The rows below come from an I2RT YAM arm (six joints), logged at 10 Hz.
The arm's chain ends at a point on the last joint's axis. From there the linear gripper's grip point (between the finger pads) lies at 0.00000 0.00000 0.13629 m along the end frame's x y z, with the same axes.
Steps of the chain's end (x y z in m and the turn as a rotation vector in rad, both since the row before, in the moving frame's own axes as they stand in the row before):
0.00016 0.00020 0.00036 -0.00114 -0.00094 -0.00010
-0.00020 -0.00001 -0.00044 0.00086 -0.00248 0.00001
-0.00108 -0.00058 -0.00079 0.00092 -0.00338 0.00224
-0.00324 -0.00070 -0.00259 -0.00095 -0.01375 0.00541
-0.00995 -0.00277 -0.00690 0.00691 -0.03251 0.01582
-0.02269 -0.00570 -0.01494 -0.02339 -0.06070 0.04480
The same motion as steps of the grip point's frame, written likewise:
0.00003 0.00036 0.00036 -0.00114 -0.00094 -0.00010
-0.00054 -0.00013 -0.00044 0.00086 -0.00248 0.00001
-0.00154 -0.00071 -0.00079 0.00092 -0.00338 0.00224
-0.00511 -0.00058 -0.00260 -0.00095 -0.01375 0.00541
-0.01437 -0.00375 -0.00698 0.00691 -0.03251 0.01582
-0.03103 -0.00270 -0.01523 -0.02339 -0.06070 0.04480

